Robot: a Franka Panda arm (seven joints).
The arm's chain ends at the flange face. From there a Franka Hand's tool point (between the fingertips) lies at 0.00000 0.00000 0.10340 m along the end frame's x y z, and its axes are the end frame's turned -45 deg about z.
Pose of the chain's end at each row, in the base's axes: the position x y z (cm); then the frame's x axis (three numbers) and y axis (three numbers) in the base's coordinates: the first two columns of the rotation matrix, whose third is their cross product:
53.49 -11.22 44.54 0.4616 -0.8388 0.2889 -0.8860 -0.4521 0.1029
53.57 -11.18 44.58 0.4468 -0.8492 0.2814 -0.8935 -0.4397 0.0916
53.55 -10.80 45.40 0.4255 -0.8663 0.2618 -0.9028 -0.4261 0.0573
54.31 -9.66 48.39 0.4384 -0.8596 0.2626 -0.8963 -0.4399 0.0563
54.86 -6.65 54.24 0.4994 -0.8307 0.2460 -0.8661 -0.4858 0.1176
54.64 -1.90 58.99 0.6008 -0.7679 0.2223 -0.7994 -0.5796 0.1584
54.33 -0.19 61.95 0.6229 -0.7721 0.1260 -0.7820 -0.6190 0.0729
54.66 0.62 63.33 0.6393 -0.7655 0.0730 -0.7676 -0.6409 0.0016
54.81 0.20 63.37 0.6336 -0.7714 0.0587 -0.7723 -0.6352 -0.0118
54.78 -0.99 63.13 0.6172 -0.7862 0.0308 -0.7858 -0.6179 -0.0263
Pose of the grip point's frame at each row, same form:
53.95 -14.36 34.70 0.9529 -0.2734 0.1315 -0.3001 -0.9128 0.2770
54.05 -14.20 34.70 0.9477 -0.2896 0.1342 -0.3159 -0.9114 0.2638
54.19 -13.50 35.44 0.9392 -0.3113 0.1446 -0.3375 -0.9139 0.2256
55.00 -12.35 38.43 0.9438 -0.2968 0.1459 -0.3238 -0.9189 0.2255
55.09 -9.46 44.29 0.9656 -0.2439 0.0908 -0.2593 -0.9309 0.2571
54.71 -4.72 49.04 0.9901 -0.1331 0.0452 -0.1404 -0.9528 0.2692
54.55 -1.68 51.72 0.9934 -0.1083 0.0375 -0.1125 -0.9837 0.1406
55.13 0.03 53.02 0.9948 -0.0881 0.0505 -0.0907 -0.9945 0.0528
55.29 -0.19 53.05 0.9941 -0.0963 0.0499 -0.0981 -0.9946 0.0332
55.19 -1.07 52.80 0.9921 -0.1190 0.0404 -0.1192 -0.9928 0.0032

